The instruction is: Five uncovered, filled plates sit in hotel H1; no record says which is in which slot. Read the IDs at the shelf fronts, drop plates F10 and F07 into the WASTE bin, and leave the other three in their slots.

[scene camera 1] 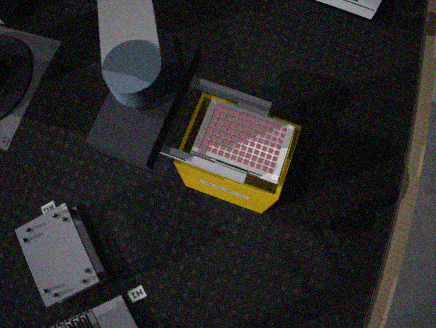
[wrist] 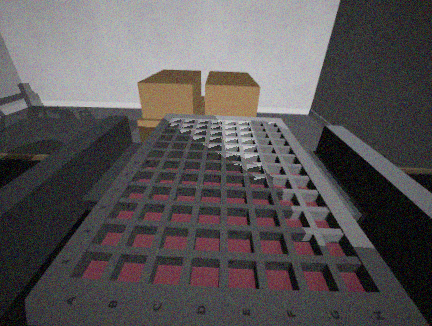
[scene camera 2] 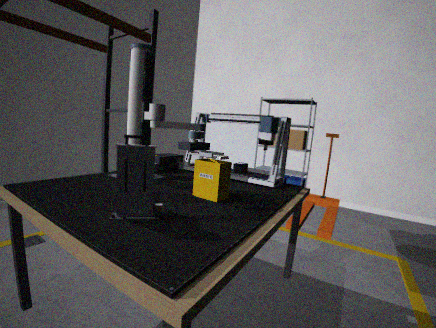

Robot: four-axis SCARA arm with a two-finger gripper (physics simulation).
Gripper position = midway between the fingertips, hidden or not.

Note:
In view: the gripper (scene camera 1: 258, 142).
The gripper is seen too in the wrist view (wrist: 224, 138).

